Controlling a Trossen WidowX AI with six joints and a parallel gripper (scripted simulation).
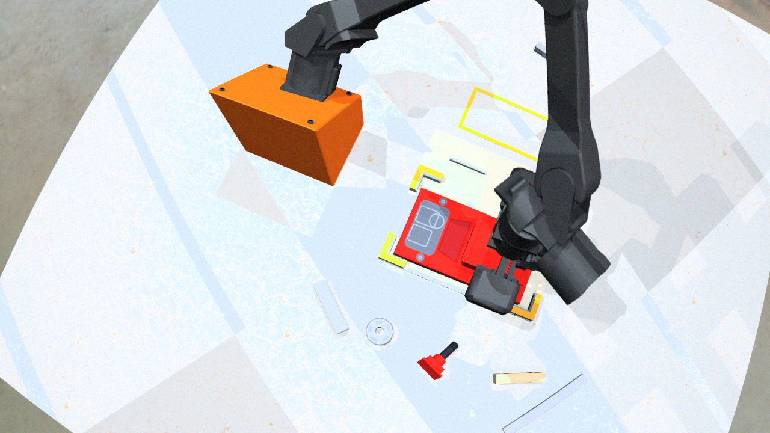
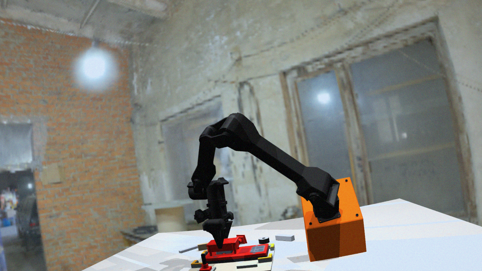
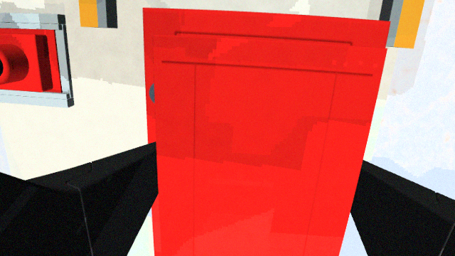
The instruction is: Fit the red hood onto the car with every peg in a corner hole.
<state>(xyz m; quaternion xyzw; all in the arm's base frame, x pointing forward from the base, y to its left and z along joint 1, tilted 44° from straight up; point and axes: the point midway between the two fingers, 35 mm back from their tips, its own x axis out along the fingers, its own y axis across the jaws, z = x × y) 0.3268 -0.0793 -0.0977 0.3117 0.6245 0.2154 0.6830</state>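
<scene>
The red hood lies 10 mm above my gripper tip. Round my gripper tip: long grey strip (140 mm ahead, 190 mm to the right, 40 mm below); then wooden block (80 mm ahead, 160 mm to the right, 40 mm below).
</scene>
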